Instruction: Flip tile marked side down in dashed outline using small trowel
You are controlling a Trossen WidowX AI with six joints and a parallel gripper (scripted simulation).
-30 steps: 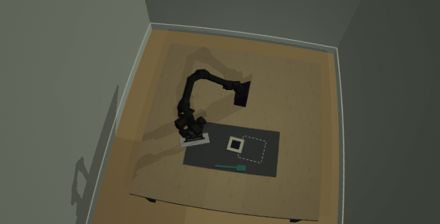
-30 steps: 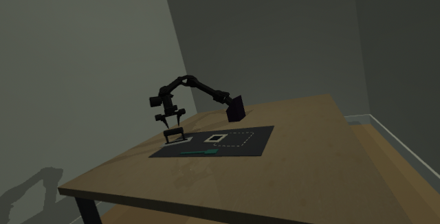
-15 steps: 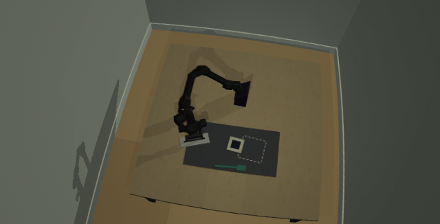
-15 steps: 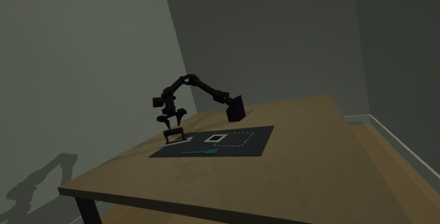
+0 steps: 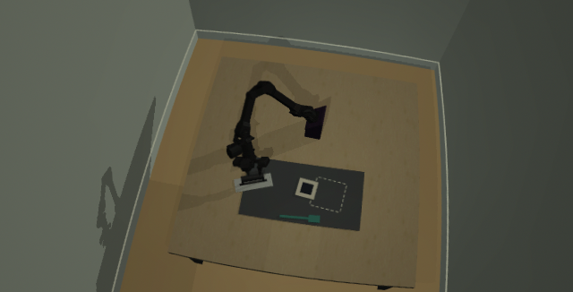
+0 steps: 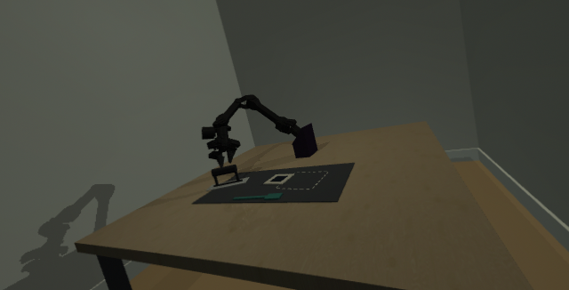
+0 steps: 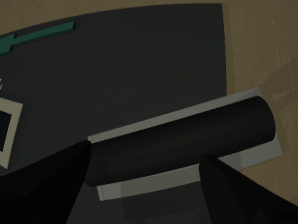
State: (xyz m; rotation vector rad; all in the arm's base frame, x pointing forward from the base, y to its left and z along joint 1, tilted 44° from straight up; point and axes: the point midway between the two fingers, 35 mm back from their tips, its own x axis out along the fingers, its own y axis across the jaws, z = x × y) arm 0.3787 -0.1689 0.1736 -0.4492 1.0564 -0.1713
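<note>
The grey flat-bladed trowel is 10 mm to the left of my gripper tip and 60 mm below it. The rest, counted from my gripper tip: small green trowel: 140 mm ahead, 300 mm to the left, 90 mm below; then dark mat: 260 mm to the left, 110 mm below; then tile: 20 mm behind, 280 mm to the left, 90 mm below.
</note>
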